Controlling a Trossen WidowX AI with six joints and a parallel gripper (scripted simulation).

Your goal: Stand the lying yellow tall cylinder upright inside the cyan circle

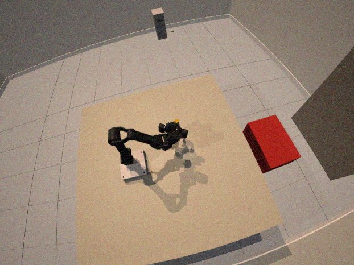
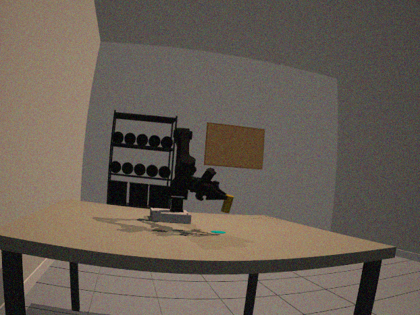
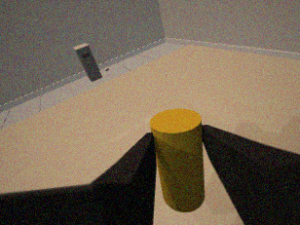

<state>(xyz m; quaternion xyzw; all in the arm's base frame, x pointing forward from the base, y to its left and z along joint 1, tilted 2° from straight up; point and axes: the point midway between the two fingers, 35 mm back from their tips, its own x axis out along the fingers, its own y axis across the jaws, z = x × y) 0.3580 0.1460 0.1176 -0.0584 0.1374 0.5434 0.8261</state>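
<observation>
Right now my gripper tip is 5 cm past the cyan circle, 2 cm to the left of it and 15 cm above it. From my gripper tip the other things lie so: yellow tall cylinder: 2 cm below.
</observation>
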